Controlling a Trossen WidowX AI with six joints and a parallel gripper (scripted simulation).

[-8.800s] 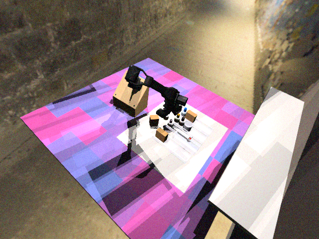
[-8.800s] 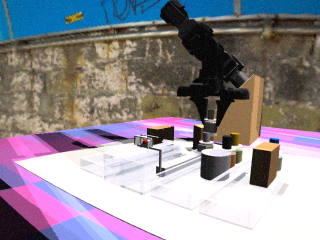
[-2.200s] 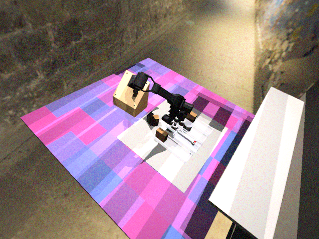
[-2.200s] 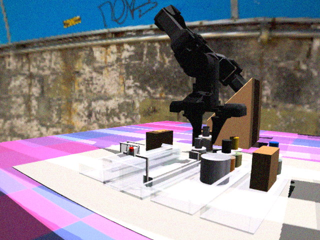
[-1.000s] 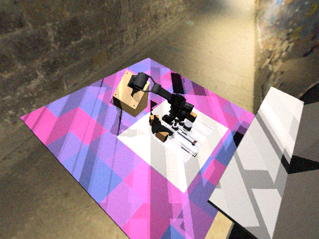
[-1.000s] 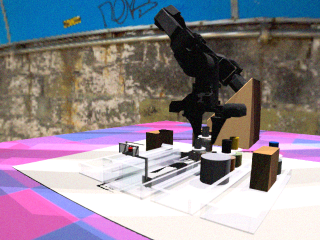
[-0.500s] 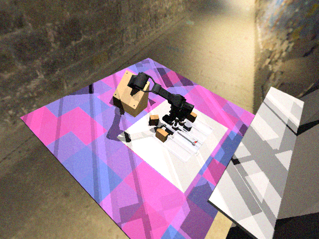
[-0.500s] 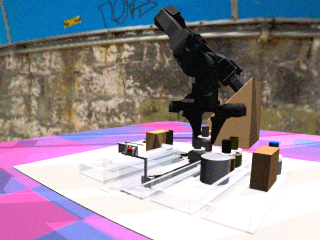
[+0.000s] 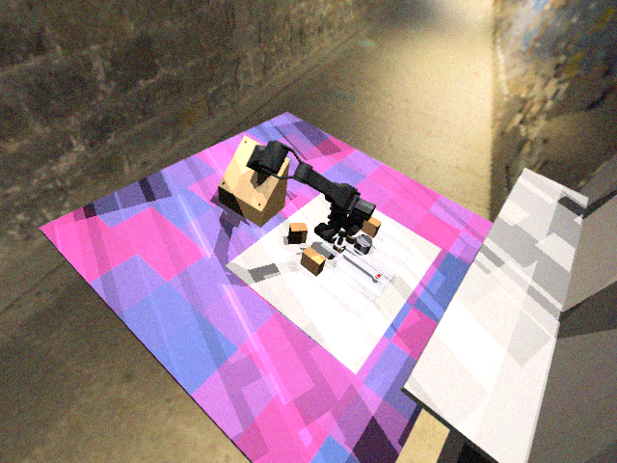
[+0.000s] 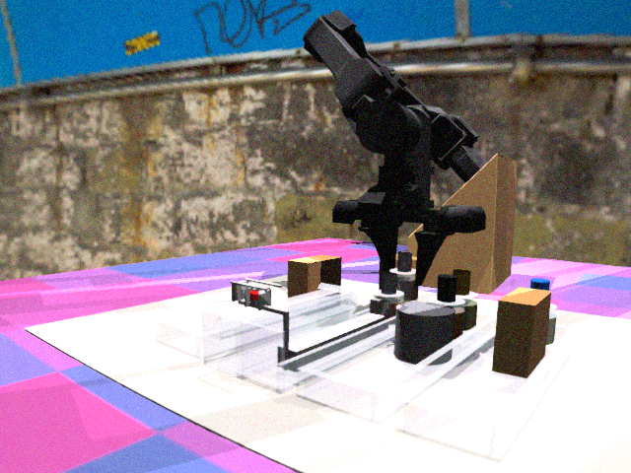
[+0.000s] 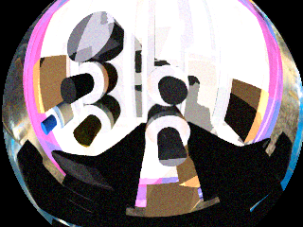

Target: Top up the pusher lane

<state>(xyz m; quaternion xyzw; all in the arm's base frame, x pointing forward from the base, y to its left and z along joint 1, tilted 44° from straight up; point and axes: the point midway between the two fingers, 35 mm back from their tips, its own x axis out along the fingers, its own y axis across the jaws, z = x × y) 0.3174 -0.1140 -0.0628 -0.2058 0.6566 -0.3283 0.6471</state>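
Now: gripper tip 110 mm short of the grey cylinder, 60 mm to the right of it and 30 mm above it. From my gripper tip the other things lie so: red part 210 mm ahead, 80 mm to the right, 20 mm above; white slab 500 mm ahead, 310 mm above, 80 mm to the right; clear sprung lane 130 mm ahead, 50 mm to the right, 40 mm below.
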